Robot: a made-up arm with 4 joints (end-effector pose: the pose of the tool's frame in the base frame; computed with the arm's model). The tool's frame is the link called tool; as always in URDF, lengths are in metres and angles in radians.
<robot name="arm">
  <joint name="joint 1" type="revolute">
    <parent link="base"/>
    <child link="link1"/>
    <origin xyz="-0.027 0.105 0.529" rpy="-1.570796 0 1.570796"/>
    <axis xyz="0 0 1"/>
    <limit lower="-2.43" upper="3.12" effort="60" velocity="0.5"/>
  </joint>
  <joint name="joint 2" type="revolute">
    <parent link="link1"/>
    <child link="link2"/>
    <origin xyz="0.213 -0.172 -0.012" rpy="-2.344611 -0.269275 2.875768"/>
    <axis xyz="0 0 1"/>
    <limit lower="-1.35" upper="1.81" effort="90" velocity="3.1"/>
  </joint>
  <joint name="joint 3" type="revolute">
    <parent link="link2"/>
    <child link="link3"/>
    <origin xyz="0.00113 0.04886 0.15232" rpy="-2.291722 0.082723 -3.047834"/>
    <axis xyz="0 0 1"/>
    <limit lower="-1.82" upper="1.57" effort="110" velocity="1.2"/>
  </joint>
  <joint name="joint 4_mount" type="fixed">
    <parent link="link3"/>
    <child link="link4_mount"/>
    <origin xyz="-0.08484 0.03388 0.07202" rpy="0 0 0"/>
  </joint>
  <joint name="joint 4" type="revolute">
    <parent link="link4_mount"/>
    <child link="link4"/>
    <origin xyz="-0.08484 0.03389 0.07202" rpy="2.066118 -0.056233 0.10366"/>
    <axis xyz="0 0 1"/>
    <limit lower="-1.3" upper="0.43" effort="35" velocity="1.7"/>
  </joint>
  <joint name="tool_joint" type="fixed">
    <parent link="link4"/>
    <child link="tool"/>
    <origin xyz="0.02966 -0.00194 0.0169" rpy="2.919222 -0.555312 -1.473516"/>
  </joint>
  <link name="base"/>
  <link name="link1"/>
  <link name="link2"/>
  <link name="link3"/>
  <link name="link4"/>
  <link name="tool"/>
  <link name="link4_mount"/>
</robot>
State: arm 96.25 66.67 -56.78 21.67
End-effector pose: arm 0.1 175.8 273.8 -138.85 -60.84 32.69
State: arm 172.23 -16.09 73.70 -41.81
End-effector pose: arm -15.7 83.9 158.7 -100.74 -4.44 29.87
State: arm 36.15 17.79 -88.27 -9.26
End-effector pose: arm -14.4 406.3 478.4 -120.67 -0.97 1.26
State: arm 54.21 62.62 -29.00 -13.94
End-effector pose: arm 50.9 285.8 405.7 -162.71 -46.05 10.38
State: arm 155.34 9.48 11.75 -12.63
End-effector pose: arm -11.7 134.9 370.5 12.82 0.29 4.13
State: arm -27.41 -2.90 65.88 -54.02
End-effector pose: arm -8.3 -20.0 829.5 103.82 -42.44 -0.78
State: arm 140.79 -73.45 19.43 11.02
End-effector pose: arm -89.3 179.4 155.6 -20.74 -46.49 19.49
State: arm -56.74 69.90 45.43 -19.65
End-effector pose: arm 121.9 26.8 647.2 -121.01 2.04 -47.57
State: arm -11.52 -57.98 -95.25 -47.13
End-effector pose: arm 12.2 302.2 659.2 -104.37 91.20 20.10
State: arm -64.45 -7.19 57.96 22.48
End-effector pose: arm -43.2 -160.1 712.0 -159.87 -35.91 7.30
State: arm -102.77 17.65 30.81 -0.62
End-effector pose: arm 0.6 -81.3 505.6 -96.13 -3.15 -14.23
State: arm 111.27 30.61 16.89 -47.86
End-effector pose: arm 49.6 203.0 448.0 49.44 -8.52 22.34
